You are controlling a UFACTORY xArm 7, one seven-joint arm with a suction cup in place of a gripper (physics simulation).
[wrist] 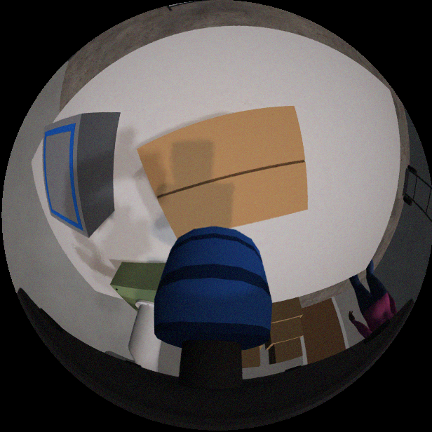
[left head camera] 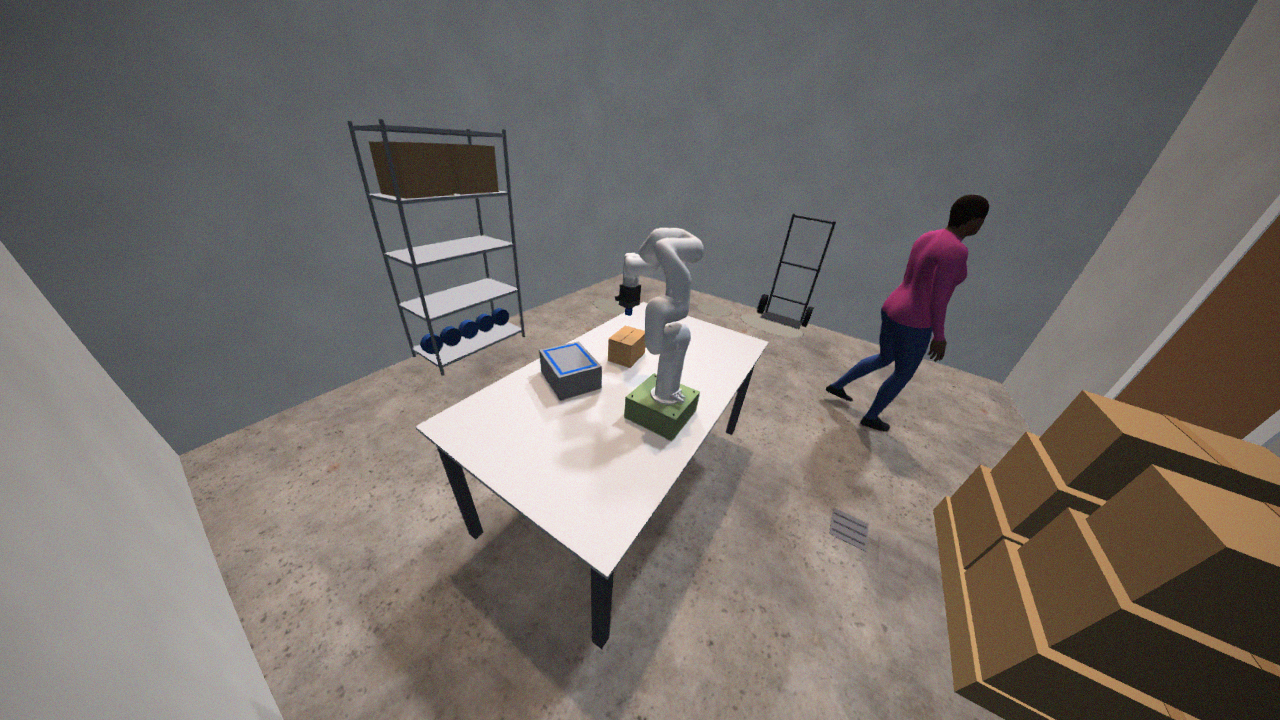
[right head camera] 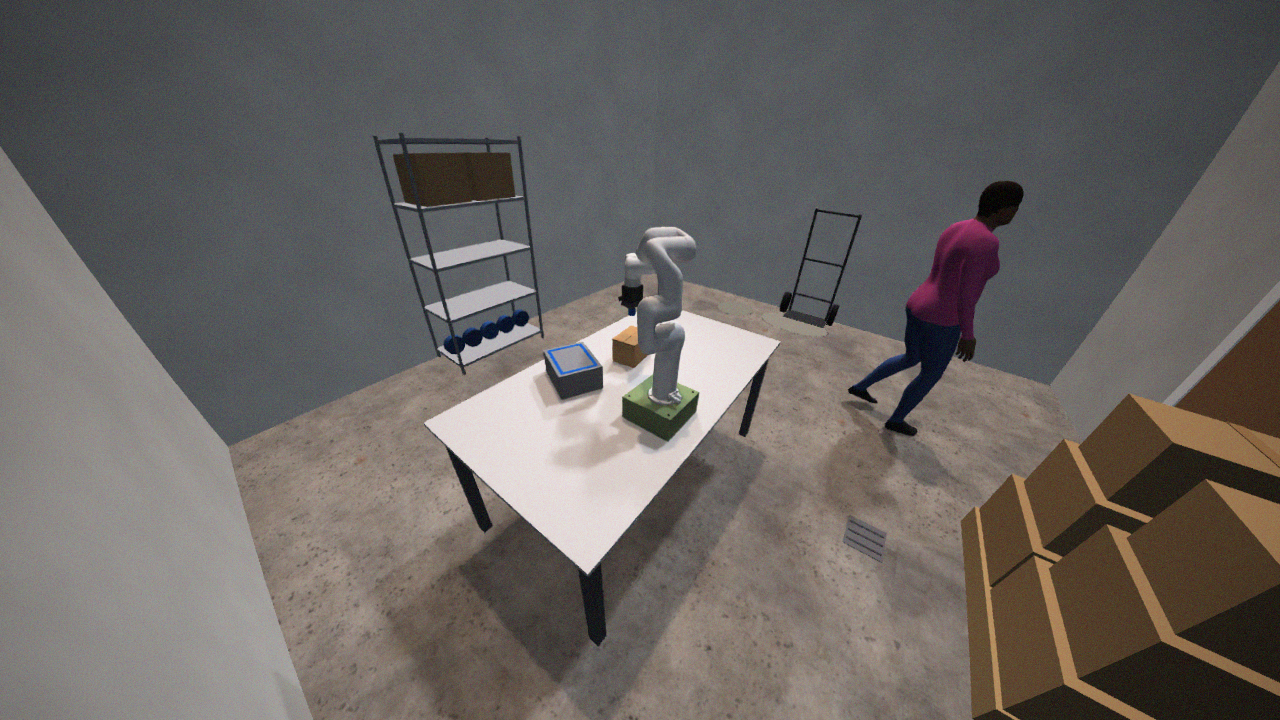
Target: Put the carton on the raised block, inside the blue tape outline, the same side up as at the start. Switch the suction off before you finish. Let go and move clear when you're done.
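Places are measured from the arm's base along level axes (x ahead, y left, z up), in centimetres.
Pixels of known places: hand, tool point: point(left head camera: 628, 314) point(right head camera: 631, 314); arm's base, link origin: point(left head camera: 666, 395) point(right head camera: 663, 395).
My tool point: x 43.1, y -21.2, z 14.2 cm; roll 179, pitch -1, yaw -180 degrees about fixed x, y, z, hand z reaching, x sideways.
Note:
Ahead of a thing's pixels: the offset from my tool point to its top centre. "spot": to the spot under its first point.
The orange-brown carton @[dx +0.0, dy -1.0, dz -11.9 cm] point(left head camera: 626, 345) point(right head camera: 626, 346) point(wrist: 265, 135) stands upright on the white table, with a dark seam across its top. The raised block @[dx +2.7, dy +34.3, dz -12.8 cm] point(left head camera: 577, 385) point(right head camera: 580, 382) point(wrist: 97, 170) is dark grey and stands beside it, apart from it. The blue tape outline @[spot: dx -7.1, dy +37.5, dz -12.8 cm] point(left head camera: 577, 369) point(right head camera: 580, 369) point(wrist: 60, 129) lies on its top, and the area inside holds no carton. My gripper point(left head camera: 629, 311) point(right head camera: 631, 311) point(wrist: 214, 237), a blue suction cup, points down above the carton with a gap between them. It is open and holds nothing. The arm hides part of the carton in the right head view.
The arm's green base point(left head camera: 651, 413) point(right head camera: 649, 411) point(wrist: 142, 275) stands on the table near the block and carton. A shelf rack point(left head camera: 401, 237) stands behind the table at the left. A person point(left head camera: 930, 277) point(right head camera: 962, 277) is at the right on the floor, away from the table.

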